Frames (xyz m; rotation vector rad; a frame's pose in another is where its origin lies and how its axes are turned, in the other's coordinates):
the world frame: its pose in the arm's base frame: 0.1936 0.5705 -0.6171 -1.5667 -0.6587 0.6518
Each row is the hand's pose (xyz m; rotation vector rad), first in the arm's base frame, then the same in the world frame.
Working: the arm's base frame: its pose in the world frame: -0.5713 -0.5747 -0.2951 1.5667 0.6587 -0.6518

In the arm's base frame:
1: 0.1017 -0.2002 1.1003 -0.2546 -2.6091 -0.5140
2: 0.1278 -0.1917 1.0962 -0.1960 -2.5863 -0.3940
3: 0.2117 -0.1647 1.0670 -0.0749 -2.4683 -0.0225
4: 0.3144 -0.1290 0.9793 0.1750 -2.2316 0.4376
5: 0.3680 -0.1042 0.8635 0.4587 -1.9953 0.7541
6: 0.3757 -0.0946 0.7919 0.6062 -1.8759 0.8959
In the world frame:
1: -0.6867 -1.6493 -0.6001 -0.5518 -0.9078 -2.0004
2: -0.6626 -1.6448 -0.6133 -0.4504 -0.9760 -1.9606
3: -0.5850 -1.6146 -0.6542 -0.1524 -1.1443 -1.7778
4: -0.4863 -1.5260 -0.6981 0.3001 -1.3585 -1.5281
5: -0.4279 -1.4105 -0.7107 0.7004 -1.5330 -1.3374
6: -0.4132 -1.3397 -0.7037 0.8897 -1.6226 -1.2384

